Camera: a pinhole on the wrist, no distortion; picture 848 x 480 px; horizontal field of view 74.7 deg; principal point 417.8 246.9 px. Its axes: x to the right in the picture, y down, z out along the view. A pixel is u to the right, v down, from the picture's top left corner.
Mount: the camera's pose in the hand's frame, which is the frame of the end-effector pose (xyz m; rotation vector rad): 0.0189 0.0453 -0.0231 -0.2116 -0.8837 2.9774
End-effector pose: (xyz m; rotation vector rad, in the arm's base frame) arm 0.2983 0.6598 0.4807 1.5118 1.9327 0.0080
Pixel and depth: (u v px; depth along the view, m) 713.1 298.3 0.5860
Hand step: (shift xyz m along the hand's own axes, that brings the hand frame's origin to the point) -0.3699 -0.2966 0.3956
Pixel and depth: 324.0 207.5 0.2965
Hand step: 0.0273 -0.1008 0.2404
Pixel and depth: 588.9 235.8 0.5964
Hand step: -0.2455 -0.2552 0.4558
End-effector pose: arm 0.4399 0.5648 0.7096 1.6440 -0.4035 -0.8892
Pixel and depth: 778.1 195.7 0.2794
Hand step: -0.1994 -0.0723 0.2006
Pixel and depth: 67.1 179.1 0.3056
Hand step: 0.1673 -0.1015 0.2743
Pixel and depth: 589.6 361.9 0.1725
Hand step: -0.0574 -0.0744 0.0941
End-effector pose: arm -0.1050 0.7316 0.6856 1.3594 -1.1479 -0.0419
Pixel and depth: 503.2 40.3 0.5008
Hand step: -0.1286 -0.0644 0.4845
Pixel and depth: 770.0 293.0 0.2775
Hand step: -0.1934 -0.1125 0.1731
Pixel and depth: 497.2 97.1 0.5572
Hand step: -0.1386 -0.1249 0.5113
